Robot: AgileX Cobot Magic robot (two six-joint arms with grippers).
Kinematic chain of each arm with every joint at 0, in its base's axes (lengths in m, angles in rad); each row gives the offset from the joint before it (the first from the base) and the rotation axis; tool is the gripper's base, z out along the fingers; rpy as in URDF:
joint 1: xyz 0 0 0.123 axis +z
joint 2: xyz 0 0 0 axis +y
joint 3: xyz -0.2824 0 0.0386 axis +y
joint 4: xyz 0.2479 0 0.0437 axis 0.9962 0 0.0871
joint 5: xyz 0 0 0 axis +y
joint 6: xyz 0.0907 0 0.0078 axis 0.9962 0 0.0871
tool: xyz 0 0 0 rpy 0 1.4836 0
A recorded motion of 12 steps. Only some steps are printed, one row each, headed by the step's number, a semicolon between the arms.
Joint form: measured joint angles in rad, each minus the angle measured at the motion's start. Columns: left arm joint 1, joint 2, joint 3, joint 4, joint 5, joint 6; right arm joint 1, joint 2, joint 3, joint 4, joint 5, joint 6.
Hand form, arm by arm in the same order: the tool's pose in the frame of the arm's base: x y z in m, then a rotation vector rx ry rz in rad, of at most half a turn. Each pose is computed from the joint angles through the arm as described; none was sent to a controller.
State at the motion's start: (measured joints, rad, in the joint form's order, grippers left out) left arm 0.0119 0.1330 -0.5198 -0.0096 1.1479 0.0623; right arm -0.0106 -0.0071 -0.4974 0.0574 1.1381 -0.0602
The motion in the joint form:
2: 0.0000 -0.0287 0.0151 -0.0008 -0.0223 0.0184; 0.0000 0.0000 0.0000 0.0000 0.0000 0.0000
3: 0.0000 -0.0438 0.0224 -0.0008 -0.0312 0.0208; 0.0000 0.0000 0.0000 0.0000 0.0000 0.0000
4: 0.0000 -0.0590 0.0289 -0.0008 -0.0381 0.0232; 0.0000 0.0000 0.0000 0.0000 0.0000 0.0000
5: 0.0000 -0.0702 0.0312 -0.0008 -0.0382 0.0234; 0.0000 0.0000 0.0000 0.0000 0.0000 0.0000
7: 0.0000 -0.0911 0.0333 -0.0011 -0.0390 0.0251; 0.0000 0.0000 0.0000 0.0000 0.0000 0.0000
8: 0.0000 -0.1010 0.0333 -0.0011 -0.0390 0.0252; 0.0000 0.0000 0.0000 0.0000 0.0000 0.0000
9: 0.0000 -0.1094 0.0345 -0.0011 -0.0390 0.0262; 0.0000 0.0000 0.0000 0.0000 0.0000 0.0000
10: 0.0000 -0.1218 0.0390 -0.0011 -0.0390 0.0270; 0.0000 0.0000 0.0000 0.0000 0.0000 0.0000
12: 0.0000 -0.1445 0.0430 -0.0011 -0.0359 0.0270; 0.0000 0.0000 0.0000 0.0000 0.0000 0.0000
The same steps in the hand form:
2: 0.0075 -0.0008 0.2733 0.0762 2.2077 0.0386; -0.0091 0.0048 0.2704 -0.0580 2.1151 0.0273
3: 0.0063 -0.0008 0.2720 0.0783 2.1909 0.0407; -0.0091 0.0048 0.2704 -0.0580 2.1151 0.0273
4: 0.0050 -0.0008 0.2708 0.0804 2.1753 0.0428; -0.0091 0.0048 0.2704 -0.0580 2.1151 0.0273
5: 0.0035 -0.0008 0.2702 0.0803 2.1663 0.0433; -0.0091 0.0048 0.2704 -0.0580 2.1151 0.0273
7: 0.0007 -0.0009 0.2697 0.0815 2.1466 0.0448; -0.0091 0.0048 0.2704 -0.0580 2.1151 0.0273
8: -0.0008 -0.0009 0.2697 0.0813 2.1367 0.0453; -0.0091 0.0048 0.2704 -0.0580 2.1151 0.0273
9: -0.0019 -0.0009 0.2693 0.0822 2.1295 0.0462; -0.0091 0.0048 0.2704 -0.0580 2.1151 0.0273
10: -0.0032 -0.0009 0.2681 0.0828 2.1216 0.0470; -0.0091 0.0048 0.2704 -0.0580 2.1151 0.0273
12: -0.0062 -0.0009 0.2666 0.0823 2.1060 0.0477; -0.0091 0.0048 0.2704 -0.0580 2.1151 0.0273

